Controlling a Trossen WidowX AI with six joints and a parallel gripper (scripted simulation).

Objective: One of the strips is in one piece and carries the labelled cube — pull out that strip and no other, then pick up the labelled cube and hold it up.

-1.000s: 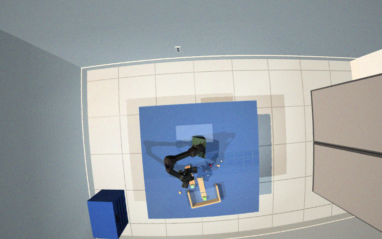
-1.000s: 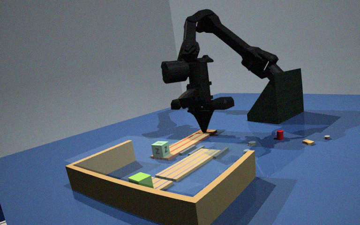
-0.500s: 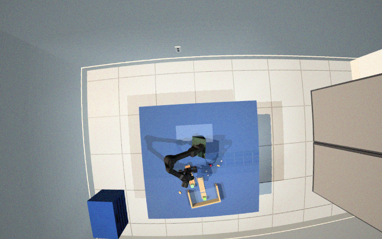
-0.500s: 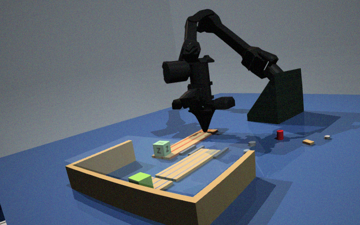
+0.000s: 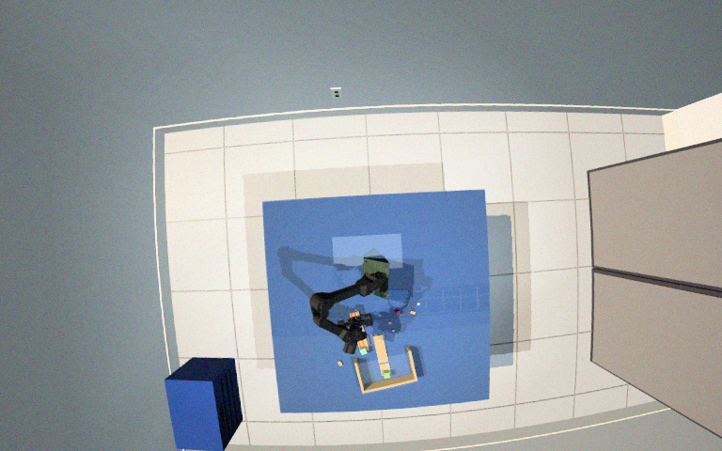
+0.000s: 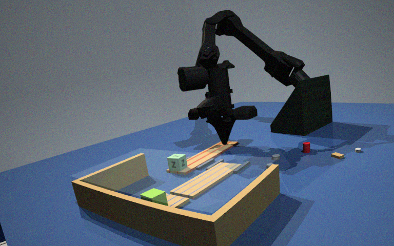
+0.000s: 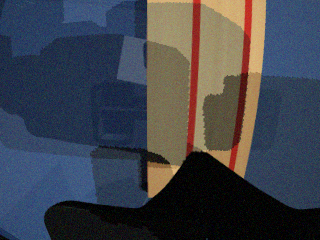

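Right now the cube is 190 mm ahead of my gripper tip, 50 mm to the left of it and 20 mm above it. From my gripper tip the other things lie so: red cylinder (40 mm behind, 240 mm to the left, 10 mm above).
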